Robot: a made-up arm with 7 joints. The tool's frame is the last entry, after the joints. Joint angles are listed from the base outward. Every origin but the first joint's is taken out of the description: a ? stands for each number. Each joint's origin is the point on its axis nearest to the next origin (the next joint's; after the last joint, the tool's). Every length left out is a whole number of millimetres.
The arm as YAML. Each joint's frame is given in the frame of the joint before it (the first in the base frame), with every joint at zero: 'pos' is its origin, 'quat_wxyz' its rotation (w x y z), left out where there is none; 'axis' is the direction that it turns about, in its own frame. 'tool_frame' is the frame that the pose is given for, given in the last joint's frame.
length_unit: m
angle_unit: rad
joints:
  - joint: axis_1
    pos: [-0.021, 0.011, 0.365]
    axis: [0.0, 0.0, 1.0]
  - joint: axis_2
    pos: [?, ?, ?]
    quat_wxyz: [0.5, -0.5, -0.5, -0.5]
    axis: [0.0, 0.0, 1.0]
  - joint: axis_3
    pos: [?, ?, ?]
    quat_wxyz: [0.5, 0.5, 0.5, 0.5]
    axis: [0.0, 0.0, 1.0]
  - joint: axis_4
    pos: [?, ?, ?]
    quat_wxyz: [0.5, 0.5, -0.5, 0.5]
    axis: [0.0, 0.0, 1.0]
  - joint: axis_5
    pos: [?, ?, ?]
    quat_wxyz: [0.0, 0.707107, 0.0, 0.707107]
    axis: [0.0, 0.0, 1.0]
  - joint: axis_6
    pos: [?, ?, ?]
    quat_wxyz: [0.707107, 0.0, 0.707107, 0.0]
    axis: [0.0, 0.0, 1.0]
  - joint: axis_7
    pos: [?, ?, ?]
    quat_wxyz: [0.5, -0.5, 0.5, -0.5]
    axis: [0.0, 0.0, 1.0]
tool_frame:
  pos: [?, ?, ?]
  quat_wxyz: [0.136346, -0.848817, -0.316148, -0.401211]
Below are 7 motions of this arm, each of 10 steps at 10 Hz.
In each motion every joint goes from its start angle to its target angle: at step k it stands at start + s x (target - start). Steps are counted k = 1, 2, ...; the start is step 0. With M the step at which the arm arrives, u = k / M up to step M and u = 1 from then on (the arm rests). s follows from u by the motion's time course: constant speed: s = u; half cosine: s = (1 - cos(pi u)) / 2; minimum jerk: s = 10 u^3 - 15 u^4 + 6 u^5.
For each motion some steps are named. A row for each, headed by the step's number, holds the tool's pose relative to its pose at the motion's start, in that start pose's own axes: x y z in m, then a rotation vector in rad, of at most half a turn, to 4 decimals.
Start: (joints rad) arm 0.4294 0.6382 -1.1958 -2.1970 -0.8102 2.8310 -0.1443
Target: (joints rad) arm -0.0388 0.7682 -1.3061 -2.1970 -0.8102 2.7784 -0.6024
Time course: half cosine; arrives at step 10
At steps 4, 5, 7, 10:
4: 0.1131 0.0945 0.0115 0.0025 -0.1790 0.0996
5: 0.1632 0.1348 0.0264 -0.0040 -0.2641 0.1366
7: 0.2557 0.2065 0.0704 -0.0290 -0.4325 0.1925
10: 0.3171 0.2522 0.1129 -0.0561 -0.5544 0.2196

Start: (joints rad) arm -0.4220 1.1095 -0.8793 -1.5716 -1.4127 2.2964 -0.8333
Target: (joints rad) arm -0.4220 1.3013 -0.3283 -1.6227 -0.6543 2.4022 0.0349
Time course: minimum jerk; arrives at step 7
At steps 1, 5, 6, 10:
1: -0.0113 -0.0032 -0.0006 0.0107 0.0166 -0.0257
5: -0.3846 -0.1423 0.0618 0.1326 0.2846 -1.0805
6: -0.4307 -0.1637 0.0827 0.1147 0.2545 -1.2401
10: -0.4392 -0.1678 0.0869 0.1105 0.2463 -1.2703

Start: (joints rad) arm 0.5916 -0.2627 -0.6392 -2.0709 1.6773 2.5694 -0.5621
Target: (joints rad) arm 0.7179 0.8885 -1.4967 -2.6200 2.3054 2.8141 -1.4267
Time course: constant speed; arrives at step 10
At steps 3, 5, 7, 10:
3: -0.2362 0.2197 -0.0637 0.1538 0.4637 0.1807
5: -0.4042 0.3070 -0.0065 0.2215 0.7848 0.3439
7: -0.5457 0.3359 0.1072 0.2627 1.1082 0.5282
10: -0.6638 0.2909 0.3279 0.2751 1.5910 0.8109

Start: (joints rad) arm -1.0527 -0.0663 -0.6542 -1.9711 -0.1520 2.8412 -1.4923
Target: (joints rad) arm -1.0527 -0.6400 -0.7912 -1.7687 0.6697 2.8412 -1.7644
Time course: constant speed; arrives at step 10
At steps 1, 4, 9, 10:
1: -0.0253 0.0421 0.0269 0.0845 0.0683 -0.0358
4: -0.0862 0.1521 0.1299 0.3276 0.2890 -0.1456
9: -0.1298 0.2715 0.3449 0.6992 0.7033 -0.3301
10: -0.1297 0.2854 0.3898 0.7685 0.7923 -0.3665

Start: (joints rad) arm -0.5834 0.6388 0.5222 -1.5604 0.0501 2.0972 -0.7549
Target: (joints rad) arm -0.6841 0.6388 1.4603 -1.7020 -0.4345 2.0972 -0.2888
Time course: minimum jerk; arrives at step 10
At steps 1, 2, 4, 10:
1: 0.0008 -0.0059 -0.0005 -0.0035 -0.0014 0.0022
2: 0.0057 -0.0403 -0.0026 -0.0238 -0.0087 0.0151
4: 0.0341 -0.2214 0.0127 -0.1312 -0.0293 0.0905
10: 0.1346 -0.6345 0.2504 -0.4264 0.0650 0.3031

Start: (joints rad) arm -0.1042 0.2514 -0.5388 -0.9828 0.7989 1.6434 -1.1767
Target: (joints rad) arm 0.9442 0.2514 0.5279 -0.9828 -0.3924 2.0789 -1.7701
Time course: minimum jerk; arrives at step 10
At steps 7, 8, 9, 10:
7: 0.3078 -0.9320 0.1355 -1.7018 0.0927 0.9363
8: 0.3152 -0.9971 0.2624 -1.9158 0.2471 1.0249
9: 0.3148 -1.0183 0.3261 -2.0110 0.3335 1.0607
10: 0.3144 -1.0213 0.3373 -2.0271 0.3494 1.0664

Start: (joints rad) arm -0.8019 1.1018 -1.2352 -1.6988 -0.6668 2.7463 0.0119
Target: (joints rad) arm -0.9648 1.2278 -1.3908 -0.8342 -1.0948 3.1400 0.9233
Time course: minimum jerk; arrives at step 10
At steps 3, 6, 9, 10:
3: -0.0659 0.0160 -0.0164 0.0798 0.1778 -0.0697
6: -0.2643 0.0470 -0.0024 0.1698 0.7064 -0.3244
9: -0.3617 0.0462 0.0473 0.1003 0.9640 -0.4834
10: -0.3641 0.0460 0.0490 0.0972 0.9702 -0.4877

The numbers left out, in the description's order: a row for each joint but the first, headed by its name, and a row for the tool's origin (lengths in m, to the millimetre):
axis_2: -0.028 0.001 0.0
axis_3: 0.173 -0.027 0.0
axis_4: 0.104 0.002 0.0
axis_5: 0.582 0.135 0.0
axis_6: -0.007 -0.017 0.0
axis_7: 0.011 0.136 0.0
tool: 0.009 0.03 0.0

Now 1 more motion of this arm.
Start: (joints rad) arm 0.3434 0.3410 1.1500 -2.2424 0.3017 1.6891 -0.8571
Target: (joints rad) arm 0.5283 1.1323 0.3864 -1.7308 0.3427 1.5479 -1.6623
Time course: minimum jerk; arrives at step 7
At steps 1, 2, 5, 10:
1: -0.0036 0.0076 0.0030 -0.0264 0.0029 -0.0062
2: -0.0183 0.0535 0.0146 -0.1572 0.0208 -0.0400
5: 0.0838 0.4200 -0.0405 -0.6604 0.1600 -0.2466
10: 0.1450 0.4930 -0.0619 -0.7100 0.1801 -0.2800

